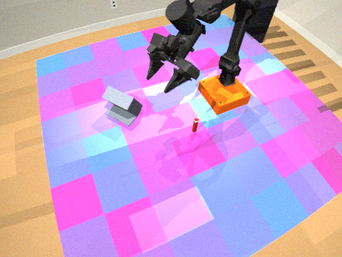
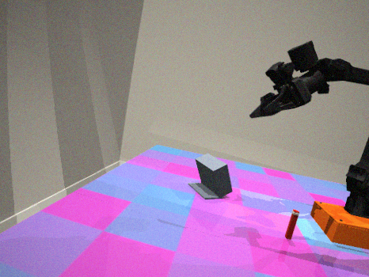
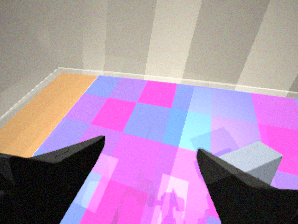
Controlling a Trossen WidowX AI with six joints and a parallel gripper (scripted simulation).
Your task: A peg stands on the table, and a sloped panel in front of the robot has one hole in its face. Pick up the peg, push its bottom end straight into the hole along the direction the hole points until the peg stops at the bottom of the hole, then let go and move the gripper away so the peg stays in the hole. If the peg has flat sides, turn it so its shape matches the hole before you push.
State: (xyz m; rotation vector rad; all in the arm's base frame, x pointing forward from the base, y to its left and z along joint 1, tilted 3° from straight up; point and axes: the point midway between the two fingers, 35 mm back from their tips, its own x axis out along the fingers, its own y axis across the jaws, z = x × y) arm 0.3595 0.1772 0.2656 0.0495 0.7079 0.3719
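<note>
My gripper tip is 25 cm above the red peg and 15 cm past it. Round my gripper tip: grey sloped panel 24 cm below, 19 cm to the right, 10 cm ahead.
</note>
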